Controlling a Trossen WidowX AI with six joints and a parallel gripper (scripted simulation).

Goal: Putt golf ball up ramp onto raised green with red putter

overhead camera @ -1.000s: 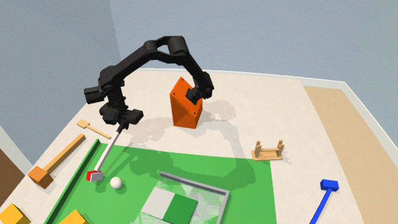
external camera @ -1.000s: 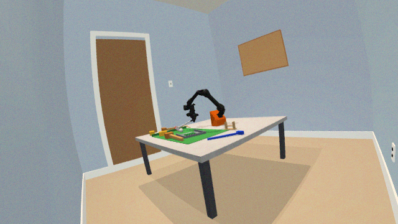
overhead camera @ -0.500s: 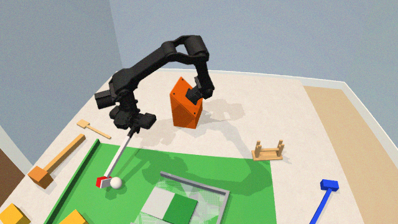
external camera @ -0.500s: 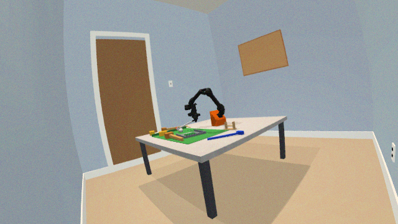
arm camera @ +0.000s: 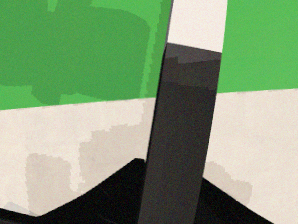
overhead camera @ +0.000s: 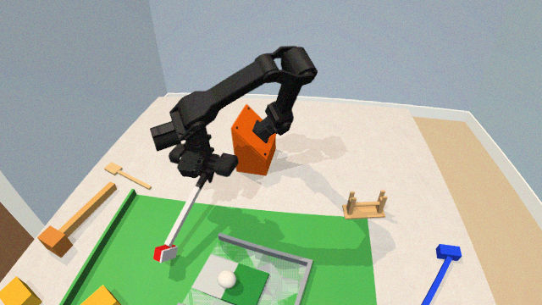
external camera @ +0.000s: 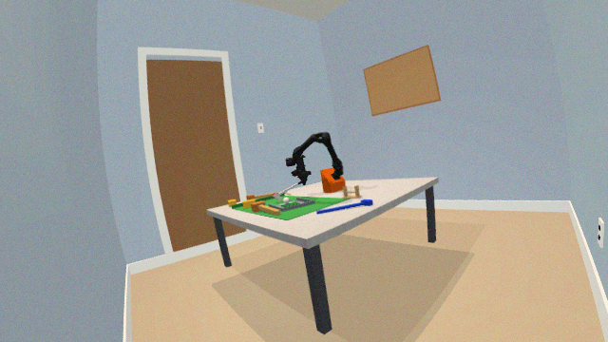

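My gripper tip is now 12 cm short of the red putter, 2 cm to the left of it and 1 cm above it. Also, from my gripper tip: white golf ball 25 cm ahead, 12 cm to the left, 6 cm below; then green mat 25 cm ahead, 10 cm to the left, 9 cm below; then small wooden paddle 5 cm behind, 38 cm to the right, 8 cm below.
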